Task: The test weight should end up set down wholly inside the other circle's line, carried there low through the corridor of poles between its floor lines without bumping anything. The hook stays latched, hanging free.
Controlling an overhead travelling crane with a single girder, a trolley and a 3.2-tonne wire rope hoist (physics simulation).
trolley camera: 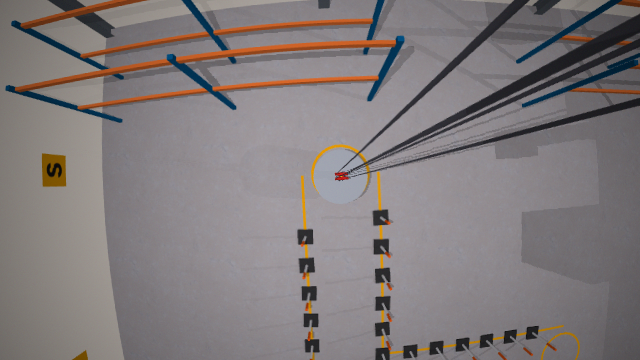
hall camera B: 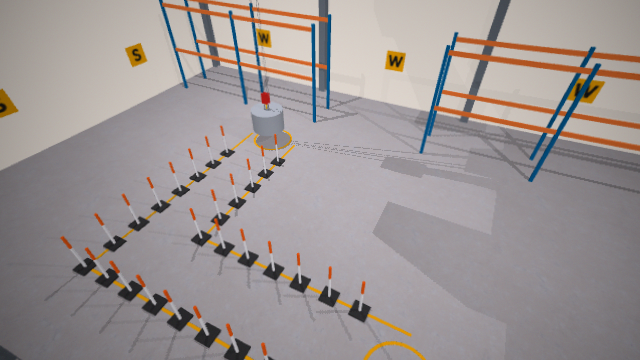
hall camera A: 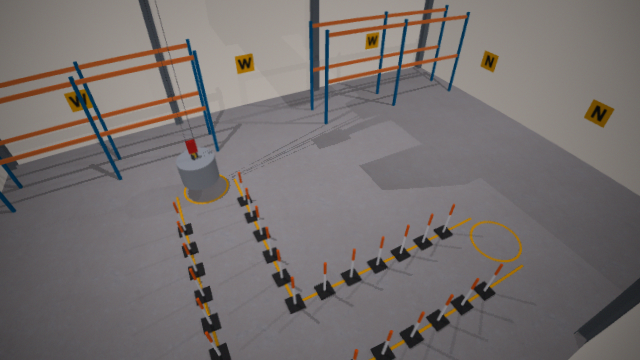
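Note:
The grey cylindrical test weight (hall camera A: 199, 174) (hall camera B: 267, 122) (trolley camera: 340, 192) hangs upright a little above the floor, over the yellow start circle (hall camera A: 202, 202) (hall camera B: 291, 138) (trolley camera: 340, 146) at the corridor's west end. Its shadow lies under it. The hook (hall camera A: 194, 156) (hall camera B: 266, 106), below the red block (hall camera A: 191, 146) (hall camera B: 265, 97) (trolley camera: 341, 176), is shut on the weight's top; the latch is too small to see. The other circle (hall camera A: 521, 244) (hall camera B: 393, 343) (trolley camera: 565, 333) lies at the corridor's far end, partly cut off in hall camera B and the trolley view.
Two rows of orange-and-white poles (hall camera A: 325, 275) (hall camera B: 299, 270) on black bases stand along the yellow floor lines (hall camera A: 462, 223) (hall camera B: 395, 327) (trolley camera: 303, 200), with a corner between two legs. Blue and orange racks (hall camera A: 326, 77) (hall camera B: 314, 75) (trolley camera: 385, 70) stand by the west wall.

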